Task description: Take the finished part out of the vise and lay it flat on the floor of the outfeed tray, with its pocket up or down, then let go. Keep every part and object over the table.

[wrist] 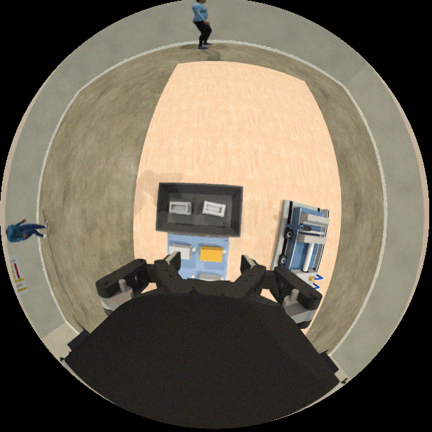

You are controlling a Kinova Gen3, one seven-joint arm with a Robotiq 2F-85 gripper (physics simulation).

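Observation:
The dark outfeed tray [198, 226] lies left of centre in the wrist view. Two light grey parts with pockets rest apart inside it: one part [180, 213] at the left and another part [214, 215] at the right, slightly turned. Both look flat, with their pockets facing up. The blue vise [305, 217] is at the right. I see no part between its light grey jaws. My gripper [210, 261] is open with nothing between its fingers. It hangs high over the blue plate, below the tray in the view.
A blue plate [197, 243] adjoins the tray's near side. It bears a grey block [180, 252], an orange block [211, 255] and another grey block, partly hidden by the gripper. The vise stands near the table's right edge. Two people [201, 20] [24, 230] are on the floor beyond the table [235, 125].

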